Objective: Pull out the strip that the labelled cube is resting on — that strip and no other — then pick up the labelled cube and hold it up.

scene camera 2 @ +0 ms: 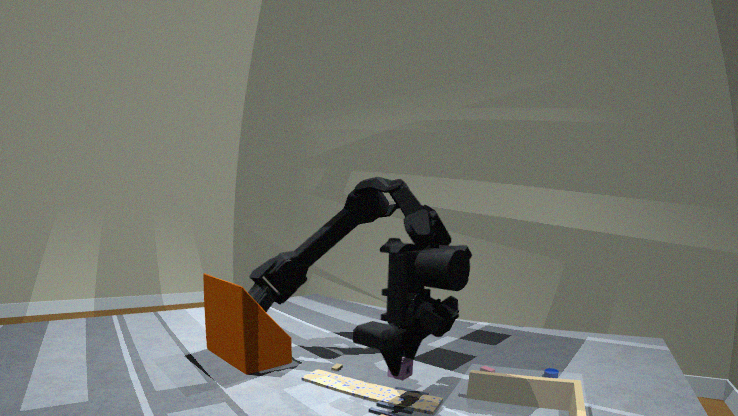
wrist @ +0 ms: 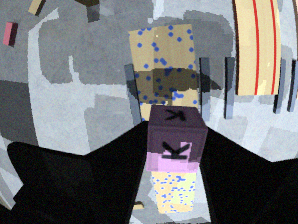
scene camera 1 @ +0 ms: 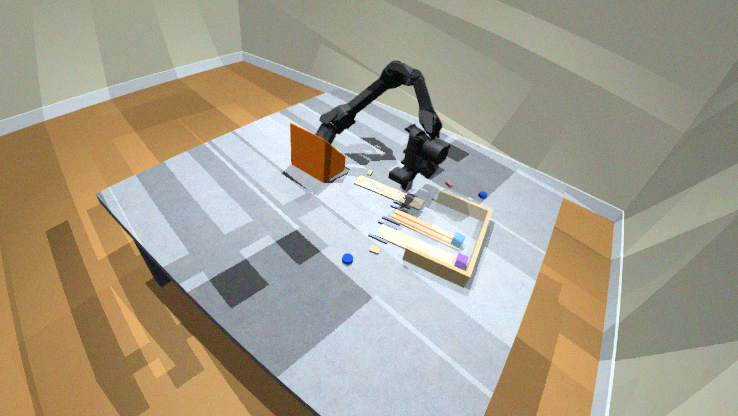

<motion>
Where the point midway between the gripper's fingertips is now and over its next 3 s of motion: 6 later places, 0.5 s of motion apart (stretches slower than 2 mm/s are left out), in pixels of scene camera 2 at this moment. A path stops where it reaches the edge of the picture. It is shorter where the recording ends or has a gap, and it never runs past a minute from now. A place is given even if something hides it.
The gripper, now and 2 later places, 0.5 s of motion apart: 400, 372; 377, 366; 375, 349
</motion>
